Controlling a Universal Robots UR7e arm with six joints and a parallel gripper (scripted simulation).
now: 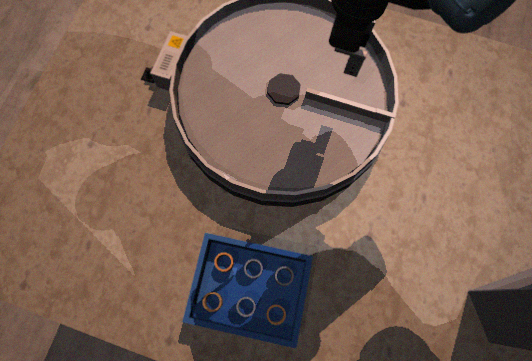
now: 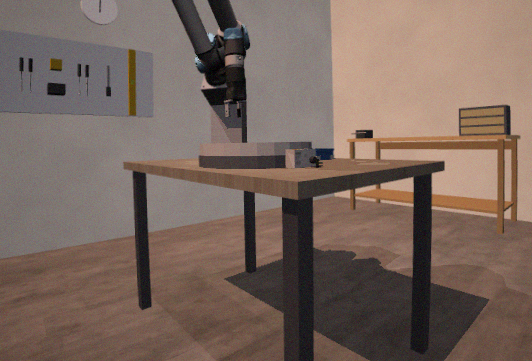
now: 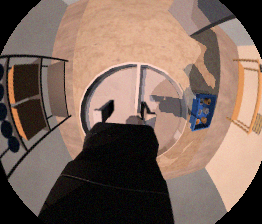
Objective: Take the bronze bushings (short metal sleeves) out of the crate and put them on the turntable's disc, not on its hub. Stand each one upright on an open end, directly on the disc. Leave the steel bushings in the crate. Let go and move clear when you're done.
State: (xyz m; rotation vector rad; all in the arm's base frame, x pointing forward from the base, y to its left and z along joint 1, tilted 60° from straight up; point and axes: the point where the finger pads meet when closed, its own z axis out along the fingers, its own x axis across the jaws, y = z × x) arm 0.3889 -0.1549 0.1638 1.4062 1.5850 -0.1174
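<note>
Right now the blue crate is 37 cm to the left of my hand, 18 cm below it and 13 cm ahead of it. From my hand the other things lie so: turntable disc 15 cm below, 11 cm ahead.
</note>
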